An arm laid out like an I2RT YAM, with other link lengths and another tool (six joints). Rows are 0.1 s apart.
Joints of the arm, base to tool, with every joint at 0 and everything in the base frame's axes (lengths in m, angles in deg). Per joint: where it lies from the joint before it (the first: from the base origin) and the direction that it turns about. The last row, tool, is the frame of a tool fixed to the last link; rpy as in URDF.
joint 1: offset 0 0 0.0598 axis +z
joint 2: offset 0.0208 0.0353 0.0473 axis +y
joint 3: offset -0.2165 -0.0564 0 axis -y
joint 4: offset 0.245 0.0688 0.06 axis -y
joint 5: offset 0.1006 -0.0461 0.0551 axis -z
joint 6: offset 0.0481 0 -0.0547 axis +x
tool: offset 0.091 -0.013 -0.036 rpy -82.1 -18.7 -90
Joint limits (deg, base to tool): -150..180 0..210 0..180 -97..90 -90..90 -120..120
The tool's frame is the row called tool.
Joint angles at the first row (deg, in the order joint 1, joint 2, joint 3, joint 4, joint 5, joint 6):
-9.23, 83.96, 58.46, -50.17, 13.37, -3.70
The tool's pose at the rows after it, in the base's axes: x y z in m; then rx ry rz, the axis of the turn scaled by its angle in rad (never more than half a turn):
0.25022 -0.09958 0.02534 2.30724 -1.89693 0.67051
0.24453 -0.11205 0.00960 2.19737 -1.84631 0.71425
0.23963 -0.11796 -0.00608 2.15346 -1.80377 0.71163
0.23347 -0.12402 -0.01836 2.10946 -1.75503 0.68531
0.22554 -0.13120 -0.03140 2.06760 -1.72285 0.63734
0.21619 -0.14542 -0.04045 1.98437 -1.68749 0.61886
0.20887 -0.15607 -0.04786 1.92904 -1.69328 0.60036
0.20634 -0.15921 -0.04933 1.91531 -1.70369 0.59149
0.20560 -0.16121 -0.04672 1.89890 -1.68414 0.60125
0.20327 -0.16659 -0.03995 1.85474 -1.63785 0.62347
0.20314 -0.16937 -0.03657 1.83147 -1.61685 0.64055
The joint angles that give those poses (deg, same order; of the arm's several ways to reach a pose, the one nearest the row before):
-9.24, 86.00, 56.49, -48.10, 19.38, -2.24
-9.21, 88.51, 53.47, -43.48, 25.89, -1.10
-9.24, 91.35, 51.42, -39.92, 29.08, -1.10
-9.39, 94.94, 50.83, -38.13, 32.29, -1.08
-10.33, 99.05, 50.83, -36.86, 34.59, -1.12
-12.23, 102.98, 50.83, -34.92, 38.85, -1.13
-14.39, 105.47, 50.83, -33.28, 40.56, -1.13
-15.25, 105.86, 50.85, -33.06, 40.60, -1.17
-15.18, 105.86, 50.85, -33.13, 42.04, -1.17
-15.20, 105.86, 50.85, -33.30, 45.65, -1.17
-15.20, 105.86, 50.85, -33.08, 47.46, -1.17

